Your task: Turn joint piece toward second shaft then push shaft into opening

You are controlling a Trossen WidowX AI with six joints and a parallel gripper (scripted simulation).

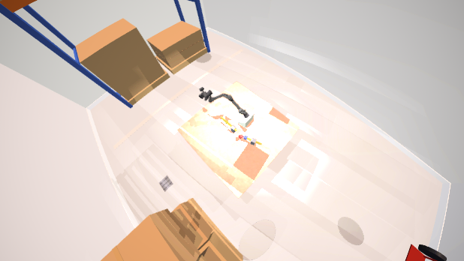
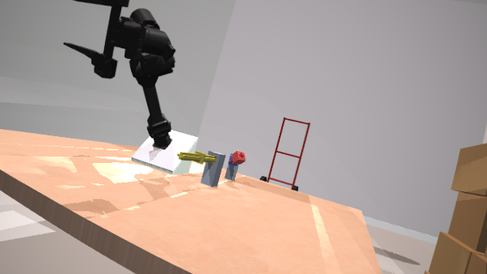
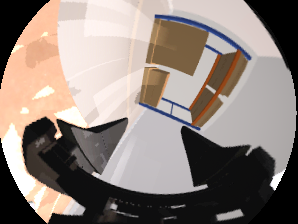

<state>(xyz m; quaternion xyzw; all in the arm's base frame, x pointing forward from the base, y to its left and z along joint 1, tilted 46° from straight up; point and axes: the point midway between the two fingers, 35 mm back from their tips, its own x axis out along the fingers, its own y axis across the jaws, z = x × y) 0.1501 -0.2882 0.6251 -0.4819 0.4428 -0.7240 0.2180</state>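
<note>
Now: gripper tip 80 cm to the right of the red joint piece, 20 cm above it and 17 cm short of it.
</note>
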